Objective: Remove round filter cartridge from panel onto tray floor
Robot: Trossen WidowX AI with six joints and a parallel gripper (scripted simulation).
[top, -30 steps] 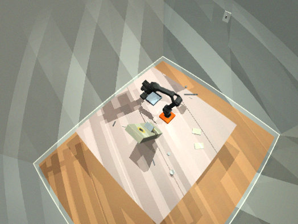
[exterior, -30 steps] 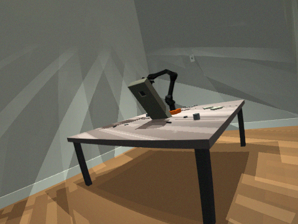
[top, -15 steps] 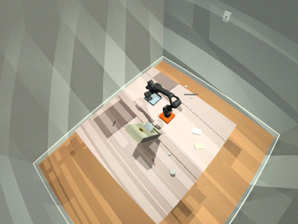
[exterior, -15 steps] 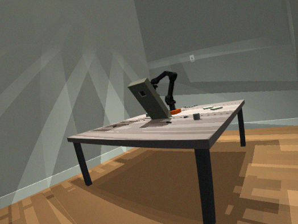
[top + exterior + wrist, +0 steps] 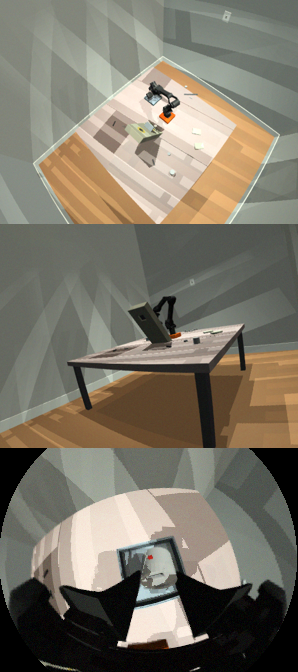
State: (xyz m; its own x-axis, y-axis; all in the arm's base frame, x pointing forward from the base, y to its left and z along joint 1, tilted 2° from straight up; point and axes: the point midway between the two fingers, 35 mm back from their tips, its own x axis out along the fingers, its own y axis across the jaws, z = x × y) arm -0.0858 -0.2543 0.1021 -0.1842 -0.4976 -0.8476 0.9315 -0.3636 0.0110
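Now: gripper tip right at the round grey filter cartridge. From my gripper tip the other things lie so: blue-grey tray: 9 cm below.
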